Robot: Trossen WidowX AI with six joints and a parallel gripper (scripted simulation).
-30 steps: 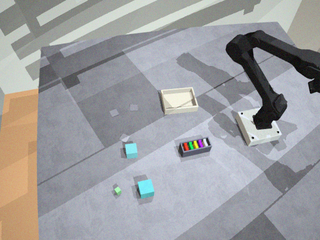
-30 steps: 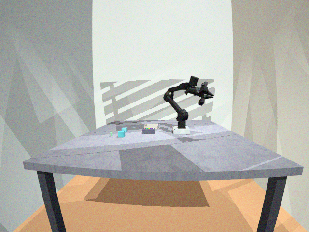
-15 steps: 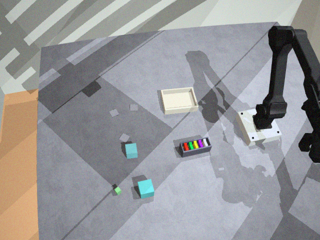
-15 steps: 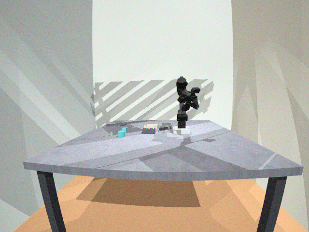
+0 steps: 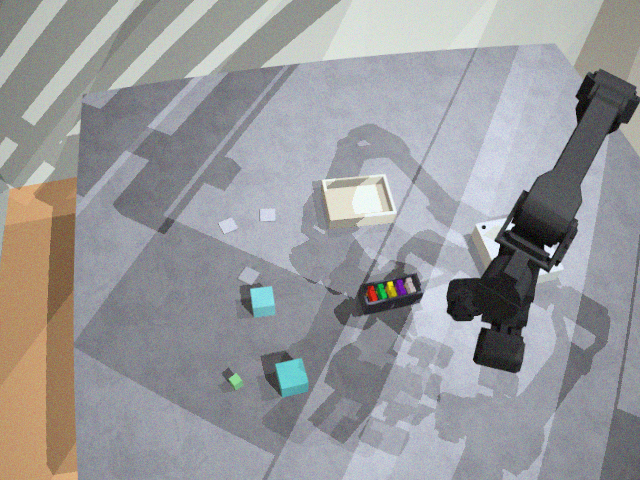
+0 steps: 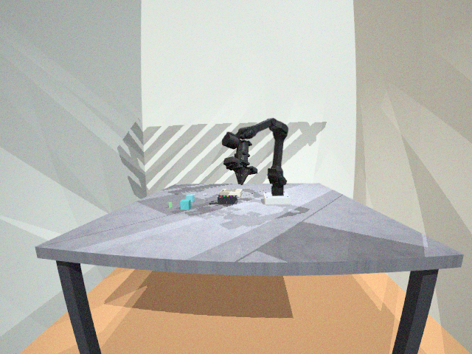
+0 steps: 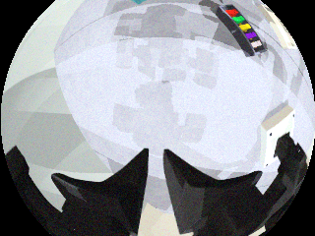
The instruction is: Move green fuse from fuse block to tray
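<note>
My gripper tip is now 190 mm to the left of the green fuse, 120 mm short of it and 110 mm above it. Round my gripper tip: cream tray: 410 mm to the right, 130 mm below, 130 mm ahead.
</note>
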